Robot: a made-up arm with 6 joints. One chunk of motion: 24 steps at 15 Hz.
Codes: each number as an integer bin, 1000 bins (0 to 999) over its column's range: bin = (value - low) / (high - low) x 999, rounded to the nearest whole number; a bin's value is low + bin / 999 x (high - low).
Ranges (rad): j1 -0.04..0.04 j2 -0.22..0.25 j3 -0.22..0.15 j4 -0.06..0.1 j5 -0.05..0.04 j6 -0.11..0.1
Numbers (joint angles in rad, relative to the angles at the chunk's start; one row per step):
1: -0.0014 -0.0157 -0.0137 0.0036 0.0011 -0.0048
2: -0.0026 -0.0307 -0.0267 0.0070 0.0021 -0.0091
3: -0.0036 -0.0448 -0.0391 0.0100 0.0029 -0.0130
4: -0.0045 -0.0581 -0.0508 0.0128 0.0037 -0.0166
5: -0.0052 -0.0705 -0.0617 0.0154 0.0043 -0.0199
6: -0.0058 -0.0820 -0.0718 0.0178 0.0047 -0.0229
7: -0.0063 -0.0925 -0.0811 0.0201 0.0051 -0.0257
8: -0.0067 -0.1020 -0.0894 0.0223 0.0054 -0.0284
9: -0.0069 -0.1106 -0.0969 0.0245 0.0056 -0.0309
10: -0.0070 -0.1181 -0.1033 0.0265 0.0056 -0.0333
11: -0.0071 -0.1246 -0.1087 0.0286 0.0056 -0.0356
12: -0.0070 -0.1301 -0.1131 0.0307 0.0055 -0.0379
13: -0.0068 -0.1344 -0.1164 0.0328 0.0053 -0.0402
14: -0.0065 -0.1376 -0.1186 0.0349 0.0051 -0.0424
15: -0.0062 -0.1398 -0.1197 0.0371 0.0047 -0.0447
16: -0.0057 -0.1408 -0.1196 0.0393 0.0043 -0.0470
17: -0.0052 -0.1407 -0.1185 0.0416 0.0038 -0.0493
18: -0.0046 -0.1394 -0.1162 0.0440 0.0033 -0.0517
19: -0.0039 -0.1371 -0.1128 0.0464 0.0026 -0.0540
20: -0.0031 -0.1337 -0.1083 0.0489 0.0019 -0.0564
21: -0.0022 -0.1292 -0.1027 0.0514 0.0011 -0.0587
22: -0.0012 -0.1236 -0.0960 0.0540 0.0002 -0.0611
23: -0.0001 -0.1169 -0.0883 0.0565 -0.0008 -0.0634
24: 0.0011 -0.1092 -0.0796 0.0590 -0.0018 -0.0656
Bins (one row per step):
1: 482 434 557 397 567 500
2: 467 402 522 418 578 480
3: 455 372 488 437 587 461
4: 443 344 457 455 596 444
5: 435 318 427 471 603 429
6: 427 293 400 486 607 414
7: 421 271 375 500 612 401
8: 416 251 353 514 615 388
9: 413 233 332 528 617 376
10: 412 217 315 540 617 365
11: 411 203 301 553 617 354
12: 412 191 289 566 616 343
13: 415 182 280 579 614 332
14: 418 175 274 593 612 322
15: 422 170 271 606 607 311
16: 428 168 271 620 603 300
17: 435 169 274 634 597 289
18: 442 171 280 649 592 277
19: 451 176 289 664 584 266
20: 461 183 302 680 576 255
21: 472 193 317 696 567 244
22: 485 205 335 712 557 233
23: 498 219 356 727 546 222
24: 513 236 379 743 535 211

